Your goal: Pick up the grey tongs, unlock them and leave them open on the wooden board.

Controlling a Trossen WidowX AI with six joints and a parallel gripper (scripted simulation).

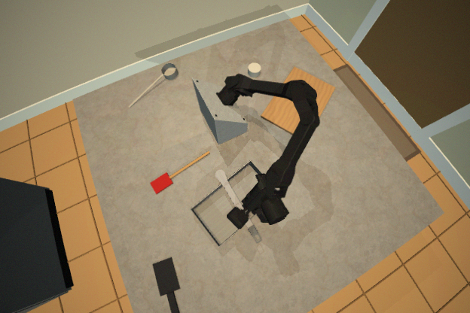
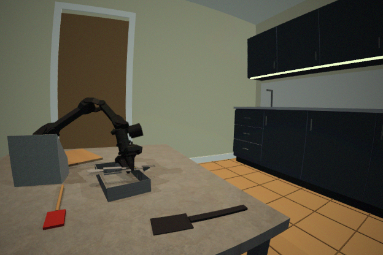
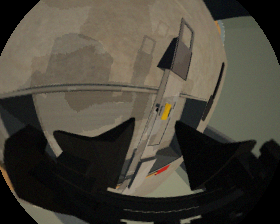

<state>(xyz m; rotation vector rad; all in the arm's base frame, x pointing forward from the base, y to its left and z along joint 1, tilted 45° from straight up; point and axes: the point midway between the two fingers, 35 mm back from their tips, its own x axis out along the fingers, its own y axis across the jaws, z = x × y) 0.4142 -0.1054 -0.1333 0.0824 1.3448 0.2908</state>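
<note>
My gripper tip is now 5 cm past the roasting tin, 2 cm above it and 1 cm to the right of it. From my gripper tip the other things lie so: red spatula: 29 cm behind, 14 cm to the right, 4 cm below; then wooden board: 54 cm to the left, 29 cm behind, 4 cm below; then black spatula: 37 cm to the right, 12 cm ahead, 5 cm below.
</note>
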